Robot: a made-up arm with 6 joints. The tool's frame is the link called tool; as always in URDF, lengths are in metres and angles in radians. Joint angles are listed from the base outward.
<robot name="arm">
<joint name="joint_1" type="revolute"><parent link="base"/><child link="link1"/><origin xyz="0.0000 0.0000 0.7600"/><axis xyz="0 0 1"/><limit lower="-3.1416" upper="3.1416"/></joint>
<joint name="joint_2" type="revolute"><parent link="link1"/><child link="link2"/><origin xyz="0.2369 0.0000 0.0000" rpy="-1.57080 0.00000 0.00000"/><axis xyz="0 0 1"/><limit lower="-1.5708" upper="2.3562"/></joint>
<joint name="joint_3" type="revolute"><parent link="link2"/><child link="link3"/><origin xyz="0.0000 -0.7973 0.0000" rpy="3.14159 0.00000 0.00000"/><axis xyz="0 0 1"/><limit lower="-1.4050" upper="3.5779"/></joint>
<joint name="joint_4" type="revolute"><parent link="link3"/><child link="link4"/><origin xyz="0.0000 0.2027 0.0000" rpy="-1.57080 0.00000 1.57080"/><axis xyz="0 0 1"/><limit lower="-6.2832" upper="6.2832"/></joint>
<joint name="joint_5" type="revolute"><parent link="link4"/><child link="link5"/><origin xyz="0.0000 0.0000 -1.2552" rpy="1.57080 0.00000 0.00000"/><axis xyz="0 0 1"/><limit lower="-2.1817" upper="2.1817"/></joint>
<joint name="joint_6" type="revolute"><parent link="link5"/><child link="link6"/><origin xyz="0.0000 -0.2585 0.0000" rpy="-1.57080 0.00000 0.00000"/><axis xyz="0 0 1"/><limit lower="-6.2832" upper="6.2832"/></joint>
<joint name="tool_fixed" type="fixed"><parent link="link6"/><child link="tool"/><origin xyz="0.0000 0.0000 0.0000" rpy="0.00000 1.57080 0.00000"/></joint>
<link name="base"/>
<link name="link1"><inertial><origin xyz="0.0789 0.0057 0.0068"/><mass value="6.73"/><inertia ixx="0.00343" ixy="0" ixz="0" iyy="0.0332" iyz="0" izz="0.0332"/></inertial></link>
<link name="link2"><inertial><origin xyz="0.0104 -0.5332 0.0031"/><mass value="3.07"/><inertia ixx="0.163" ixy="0" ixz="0" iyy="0.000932" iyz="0" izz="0.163"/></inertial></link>
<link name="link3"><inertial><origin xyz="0.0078 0.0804 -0.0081"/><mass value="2.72"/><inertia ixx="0.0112" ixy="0" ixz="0" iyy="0.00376" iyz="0" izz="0.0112"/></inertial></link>
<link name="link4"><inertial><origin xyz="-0.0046 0.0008 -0.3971"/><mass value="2.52"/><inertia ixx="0.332" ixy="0" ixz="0" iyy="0.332" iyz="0" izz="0.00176"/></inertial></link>
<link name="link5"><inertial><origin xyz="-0.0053 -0.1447 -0.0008"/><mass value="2.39"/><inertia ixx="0.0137" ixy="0" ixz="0" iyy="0.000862" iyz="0" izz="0.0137"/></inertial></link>
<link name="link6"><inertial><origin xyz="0.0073 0.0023 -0.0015"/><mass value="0.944"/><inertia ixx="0.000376" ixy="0" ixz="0" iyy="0.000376" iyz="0" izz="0.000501"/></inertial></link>
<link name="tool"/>
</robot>
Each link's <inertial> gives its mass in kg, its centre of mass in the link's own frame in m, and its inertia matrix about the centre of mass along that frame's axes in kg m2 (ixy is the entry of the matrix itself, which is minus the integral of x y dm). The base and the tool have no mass. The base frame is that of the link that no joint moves.
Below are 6 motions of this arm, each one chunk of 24 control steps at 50 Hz.
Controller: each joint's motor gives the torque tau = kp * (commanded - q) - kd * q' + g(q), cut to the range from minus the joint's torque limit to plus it. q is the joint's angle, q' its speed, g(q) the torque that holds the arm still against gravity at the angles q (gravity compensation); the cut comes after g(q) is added. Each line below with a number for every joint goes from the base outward.
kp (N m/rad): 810 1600 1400 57 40 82
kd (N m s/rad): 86 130 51 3.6 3.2 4.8
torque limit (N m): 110 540 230 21 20 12
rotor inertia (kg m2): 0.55 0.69 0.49 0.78 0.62 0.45
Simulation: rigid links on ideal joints. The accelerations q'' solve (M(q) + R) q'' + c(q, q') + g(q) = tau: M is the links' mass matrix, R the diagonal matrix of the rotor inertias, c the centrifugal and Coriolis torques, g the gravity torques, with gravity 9.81 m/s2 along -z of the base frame. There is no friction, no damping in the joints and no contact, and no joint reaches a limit. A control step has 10 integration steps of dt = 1/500 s. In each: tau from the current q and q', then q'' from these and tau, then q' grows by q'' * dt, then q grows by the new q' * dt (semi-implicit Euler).
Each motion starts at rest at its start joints. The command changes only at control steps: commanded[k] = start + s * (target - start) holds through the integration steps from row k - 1 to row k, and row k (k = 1, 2, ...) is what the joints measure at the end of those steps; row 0 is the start. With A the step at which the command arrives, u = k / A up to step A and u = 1 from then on. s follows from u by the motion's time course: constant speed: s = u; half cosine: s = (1 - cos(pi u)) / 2; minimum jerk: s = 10 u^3 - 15 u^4 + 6 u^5; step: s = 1 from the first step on.
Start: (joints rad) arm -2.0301 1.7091 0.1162 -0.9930 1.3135 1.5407
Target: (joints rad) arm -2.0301 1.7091 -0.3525 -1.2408 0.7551 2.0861
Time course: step
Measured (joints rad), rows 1 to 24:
1: -2.0299 1.7010 0.0994 -0.9910 1.3057 1.5465
2: -2.0294 1.6823 0.0572 -0.9859 1.2867 1.5630
3: -2.0286 1.6586 -0.0037 -0.9785 1.2602 1.5900
4: -2.0275 1.6341 -0.0775 -0.9694 1.2287 1.6275
5: -2.0262 1.6149 -0.1549 -0.9613 1.1943 1.6756
6: -2.0247 1.6059 -0.2252 -0.9582 1.1575 1.7342
7: -2.0234 1.6084 -0.2837 -0.9624 1.1177 1.8029
8: -2.0223 1.6208 -0.3295 -0.9747 1.0738 1.8769
9: -2.0218 1.6405 -0.3635 -0.9953 1.0251 1.9504
10: -2.0218 1.6644 -0.3875 -1.0234 0.9714 2.0187
11: -2.0224 1.6897 -0.4039 -1.0582 0.9133 2.0783
12: -2.0237 1.7139 -0.4146 -1.0982 0.8520 2.1275
13: -2.0255 1.7357 -0.4212 -1.1420 0.7891 2.1662
14: -2.0276 1.7538 -0.4251 -1.1880 0.7263 2.1944
15: -2.0299 1.7680 -0.4271 -1.2346 0.6656 2.2121
16: -2.0322 1.7781 -0.4275 -1.2803 0.6085 2.2193
17: -2.0343 1.7845 -0.4266 -1.3235 0.5566 2.2165
18: -2.0360 1.7876 -0.4243 -1.3630 0.5109 2.2059
19: -2.0374 1.7878 -0.4206 -1.3977 0.4724 2.1895
20: -2.0384 1.7856 -0.4155 -1.4267 0.4416 2.1696
21: -2.0389 1.7815 -0.4090 -1.4494 0.4189 2.1482
22: -2.0389 1.7759 -0.4013 -1.4654 0.4042 2.1268
23: -2.0386 1.7692 -0.3927 -1.4746 0.3975 2.1070
24: -2.0380 1.7616 -0.3835 -1.4770 0.3983 2.0897

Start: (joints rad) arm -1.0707 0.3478 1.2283 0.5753 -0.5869 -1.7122
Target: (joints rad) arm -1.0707 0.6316 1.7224 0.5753 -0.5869 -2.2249
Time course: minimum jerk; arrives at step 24
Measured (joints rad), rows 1 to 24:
1: -1.0707 0.3478 1.2284 0.5753 -0.5869 -1.7122
2: -1.0707 0.3481 1.2288 0.5753 -0.5870 -1.7123
3: -1.0707 0.3489 1.2304 0.5752 -0.5873 -1.7128
4: -1.0707 0.3508 1.2342 0.5750 -0.5880 -1.7141
5: -1.0706 0.3544 1.2411 0.5746 -0.5893 -1.7167
6: -1.0705 0.3599 1.2521 0.5739 -0.5913 -1.7215
7: -1.0704 0.3678 1.2677 0.5730 -0.5940 -1.7292
8: -1.0703 0.3780 1.2883 0.5719 -0.5974 -1.7405
9: -1.0702 0.3904 1.3138 0.5705 -0.6013 -1.7561
10: -1.0700 0.4049 1.3438 0.5689 -0.6054 -1.7765
11: -1.0699 0.4212 1.3776 0.5673 -0.6095 -1.8018
12: -1.0698 0.4387 1.4145 0.5657 -0.6131 -1.8321
13: -1.0698 0.4570 1.4535 0.5642 -0.6162 -1.8670
14: -1.0698 0.4756 1.4935 0.5630 -0.6182 -1.9059
15: -1.0698 0.4940 1.5334 0.5622 -0.6191 -1.9479
16: -1.0699 0.5117 1.5720 0.5618 -0.6187 -1.9919
17: -1.0700 0.5284 1.6084 0.5620 -0.6169 -2.0368
18: -1.0702 0.5435 1.6416 0.5627 -0.6137 -2.0811
19: -1.0704 0.5569 1.6708 0.5641 -0.6092 -2.1236
20: -1.0706 0.5682 1.6953 0.5662 -0.6034 -2.1628
21: -1.0709 0.5775 1.7147 0.5689 -0.5966 -2.1977
22: -1.0712 0.5846 1.7290 0.5721 -0.5888 -2.2272
23: -1.0715 0.5899 1.7383 0.5758 -0.5804 -2.2508
24: -1.0718 0.5936 1.7432 0.5798 -0.5715 -2.2680

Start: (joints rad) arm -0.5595 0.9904 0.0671 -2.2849 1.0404 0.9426
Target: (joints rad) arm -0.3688 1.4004 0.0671 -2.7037 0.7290 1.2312
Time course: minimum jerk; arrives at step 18
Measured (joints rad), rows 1 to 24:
1: -0.5595 0.9904 0.0671 -2.2849 1.0404 0.9426
2: -0.5595 0.9906 0.0674 -2.2850 1.0405 0.9428
3: -0.5594 0.9915 0.0682 -2.2852 1.0407 0.9433
4: -0.5591 0.9935 0.0700 -2.2859 1.0412 0.9449
5: -0.5586 0.9974 0.0735 -2.2872 1.0420 0.9480
6: -0.5577 1.0039 0.0787 -2.2894 1.0429 0.9536
7: -0.5561 1.0136 0.0858 -2.2928 1.0436 0.9622
8: -0.5537 1.0269 0.0945 -2.2977 1.0435 0.9746
9: -0.5503 1.0440 0.1042 -2.3043 1.0420 0.9911
10: -0.5458 1.0648 0.1141 -2.3128 1.0382 1.0119
11: -0.5401 1.0890 0.1233 -2.3234 1.0314 1.0365
12: -0.5330 1.1162 0.1308 -2.3364 1.0207 1.0645
13: -0.5245 1.1457 0.1358 -2.3520 1.0054 1.0949
14: -0.5146 1.1768 0.1375 -2.3704 0.9849 1.1264
15: -0.5036 1.2086 0.1356 -2.3917 0.9591 1.1578
16: -0.4913 1.2405 0.1298 -2.4162 0.9280 1.1875
17: -0.4781 1.2716 0.1203 -2.4439 0.8921 1.2143
18: -0.4640 1.3014 0.1077 -2.4746 0.8523 1.2371
19: -0.4494 1.3295 0.0928 -2.5083 0.8100 1.2551
20: -0.4344 1.3557 0.0768 -2.5446 0.7669 1.2681
21: -0.4193 1.3798 0.0607 -2.5831 0.7246 1.2762
22: -0.4042 1.4017 0.0454 -2.6230 0.6850 1.2798
23: -0.3896 1.4212 0.0318 -2.6634 0.6496 1.2795
24: -0.3755 1.4382 0.0204 -2.7035 0.6197 1.2762

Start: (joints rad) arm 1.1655 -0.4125 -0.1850 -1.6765 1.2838 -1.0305
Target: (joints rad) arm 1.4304 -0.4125 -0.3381 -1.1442 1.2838 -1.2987
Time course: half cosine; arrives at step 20
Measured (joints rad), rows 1 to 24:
1: 1.1655 -0.4125 -0.1851 -1.6764 1.2838 -1.0306
2: 1.1658 -0.4127 -0.1855 -1.6759 1.2838 -1.0309
3: 1.1665 -0.4131 -0.1865 -1.6746 1.2840 -1.0319
4: 1.1681 -0.4138 -0.1886 -1.6717 1.2843 -1.0339
5: 1.1708 -0.4149 -0.1920 -1.6666 1.2849 -1.0375
6: 1.1749 -0.4164 -0.1970 -1.6587 1.2860 -1.0432
7: 1.1806 -0.4180 -0.2037 -1.6474 1.2876 -1.0511
8: 1.1883 -0.4198 -0.2120 -1.6322 1.2898 -1.0617
9: 1.1978 -0.4215 -0.2219 -1.6128 1.2927 -1.0751
10: 1.2093 -0.4230 -0.2332 -1.5890 1.2962 -1.0911
11: 1.2225 -0.4241 -0.2455 -1.5610 1.3002 -1.1096
12: 1.2374 -0.4247 -0.2587 -1.5289 1.3045 -1.1303
13: 1.2537 -0.4246 -0.2723 -1.4931 1.3090 -1.1526
14: 1.2709 -0.4239 -0.2861 -1.4542 1.3133 -1.1761
15: 1.2889 -0.4225 -0.2995 -1.4129 1.3172 -1.2001
16: 1.3072 -0.4205 -0.3123 -1.3699 1.3203 -1.2238
17: 1.3253 -0.4179 -0.3240 -1.3261 1.3224 -1.2466
18: 1.3431 -0.4149 -0.3344 -1.2826 1.3231 -1.2677
19: 1.3600 -0.4115 -0.3432 -1.2401 1.3223 -1.2866
20: 1.3757 -0.4079 -0.3499 -1.1997 1.3197 -1.3026
21: 1.3898 -0.4044 -0.3547 -1.1623 1.3153 -1.3152
22: 1.4024 -0.4010 -0.3574 -1.1284 1.3091 -1.3243
23: 1.4131 -0.3981 -0.3583 -1.0985 1.3011 -1.3300
24: 1.4221 -0.3958 -0.3578 -1.0729 1.2918 -1.3326

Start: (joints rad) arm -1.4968 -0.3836 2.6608 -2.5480 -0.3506 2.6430
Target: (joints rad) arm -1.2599 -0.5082 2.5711 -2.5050 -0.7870 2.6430
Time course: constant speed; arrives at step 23
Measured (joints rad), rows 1 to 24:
1: -1.4966 -0.3839 2.6603 -2.5479 -0.3511 2.6430
2: -1.4958 -0.3850 2.6586 -2.5476 -0.3529 2.6430
3: -1.4943 -0.3869 2.6557 -2.5470 -0.3563 2.6430
4: -1.4918 -0.3896 2.6517 -2.5460 -0.3616 2.6431
5: -1.4883 -0.3928 2.6468 -2.5445 -0.3689 2.6431
6: -1.4838 -0.3965 2.6415 -2.5426 -0.3781 2.6432
7: -1.4782 -0.4005 2.6359 -2.5402 -0.3891 2.6432
8: -1.4715 -0.4047 2.6303 -2.5374 -0.4017 2.6432
9: -1.4639 -0.4090 2.6250 -2.5343 -0.4159 2.6433
10: -1.4555 -0.4135 2.6199 -2.5308 -0.4314 2.6433
11: -1.4463 -0.4180 2.6152 -2.5271 -0.4481 2.6434
12: -1.4365 -0.4228 2.6109 -2.5233 -0.4659 2.6434
13: -1.4261 -0.4277 2.6068 -2.5194 -0.4846 2.6434
14: -1.4153 -0.4328 2.6031 -2.5157 -0.5041 2.6434
15: -1.4041 -0.4380 2.5995 -2.5120 -0.5244 2.6433
16: -1.3927 -0.4436 2.5962 -2.5086 -0.5452 2.6433
17: -1.3812 -0.4493 2.5930 -2.5056 -0.5666 2.6433
18: -1.3696 -0.4552 2.5898 -2.5028 -0.5883 2.6432
19: -1.3579 -0.4612 2.5868 -2.5005 -0.6104 2.6432
20: -1.3463 -0.4674 2.5837 -2.4986 -0.6327 2.6431
21: -1.3348 -0.4737 2.5807 -2.4971 -0.6552 2.6431
22: -1.3233 -0.4801 2.5777 -2.4961 -0.6778 2.6430
23: -1.3120 -0.4865 2.5747 -2.4954 -0.7005 2.6430
24: -1.3010 -0.4926 2.5722 -2.4952 -0.7226 2.6430

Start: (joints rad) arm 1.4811 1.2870 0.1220 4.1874 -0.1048 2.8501
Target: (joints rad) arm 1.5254 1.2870 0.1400 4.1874 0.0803 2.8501
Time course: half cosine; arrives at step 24
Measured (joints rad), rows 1 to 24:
1: 1.4811 1.2870 0.1220 4.1874 -0.1048 2.8501
2: 1.4811 1.2870 0.1220 4.1874 -0.1047 2.8501
3: 1.4812 1.2871 0.1221 4.1874 -0.1045 2.8501
4: 1.4812 1.2871 0.1223 4.1874 -0.1040 2.8501
5: 1.4814 1.2872 0.1226 4.1874 -0.1031 2.8501
6: 1.4816 1.2873 0.1230 4.1874 -0.1017 2.8501
7: 1.4820 1.2875 0.1236 4.1874 -0.0996 2.8501
8: 1.4825 1.2877 0.1243 4.1874 -0.0967 2.8501
9: 1.4831 1.2878 0.1252 4.1875 -0.0928 2.8501
10: 1.4840 1.2880 0.1262 4.1875 -0.0879 2.8501
11: 1.4851 1.2881 0.1273 4.1875 -0.0819 2.8501
12: 1.4863 1.2882 0.1285 4.1874 -0.0747 2.8501
13: 1.4878 1.2882 0.1297 4.1874 -0.0663 2.8501
14: 1.4896 1.2882 0.1311 4.1874 -0.0568 2.8501
15: 1.4915 1.2882 0.1324 4.1874 -0.0463 2.8501
16: 1.4937 1.2881 0.1338 4.1873 -0.0348 2.8501
17: 1.4960 1.2879 0.1351 4.1873 -0.0224 2.8501
18: 1.4985 1.2877 0.1364 4.1872 -0.0094 2.8501
19: 1.5012 1.2875 0.1376 4.1872 0.0040 2.8501
20: 1.5040 1.2872 0.1387 4.1871 0.0177 2.8501
21: 1.5068 1.2869 0.1396 4.1871 0.0313 2.8501
22: 1.5096 1.2865 0.1404 4.1871 0.0447 2.8501
23: 1.5125 1.2862 0.1411 4.1871 0.0576 2.8501
24: 1.5152 1.2859 0.1416 4.1871 0.0697 2.8501

